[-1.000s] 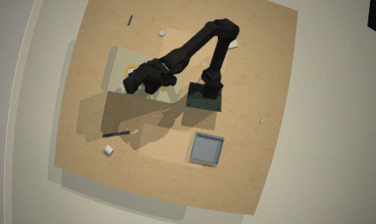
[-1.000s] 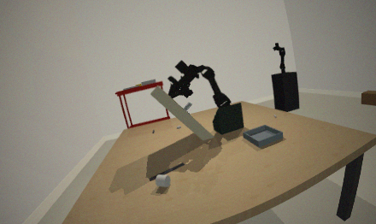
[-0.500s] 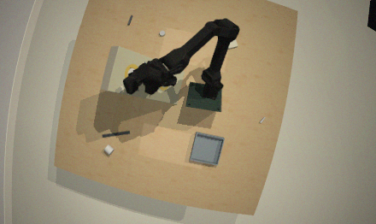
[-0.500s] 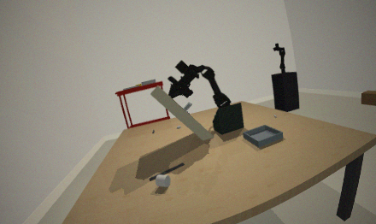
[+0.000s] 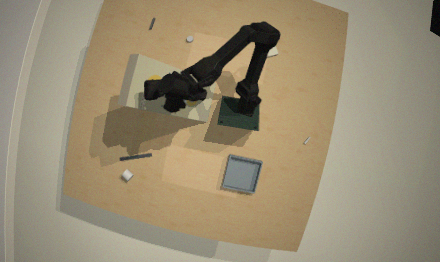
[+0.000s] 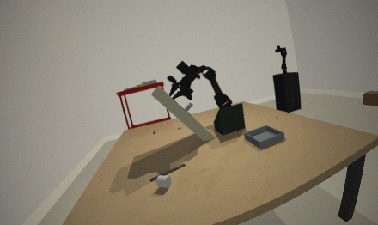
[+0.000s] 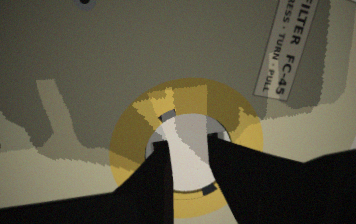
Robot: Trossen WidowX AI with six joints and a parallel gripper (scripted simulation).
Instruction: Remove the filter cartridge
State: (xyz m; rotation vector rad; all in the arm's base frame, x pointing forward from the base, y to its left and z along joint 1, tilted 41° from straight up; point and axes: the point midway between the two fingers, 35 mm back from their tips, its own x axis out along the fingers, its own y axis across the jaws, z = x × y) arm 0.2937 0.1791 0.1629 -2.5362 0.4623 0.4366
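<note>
Right now the filter cartridge is 1 cm below my gripper tip and 1 cm ahead of it. Round my gripper tip: grey knob: 28 cm to the right, 27 cm below, 1 cm behind; white block: 38 cm behind, 36 cm to the right, 27 cm below; grey tray: 43 cm behind, 26 cm below, 24 cm to the left.
</note>
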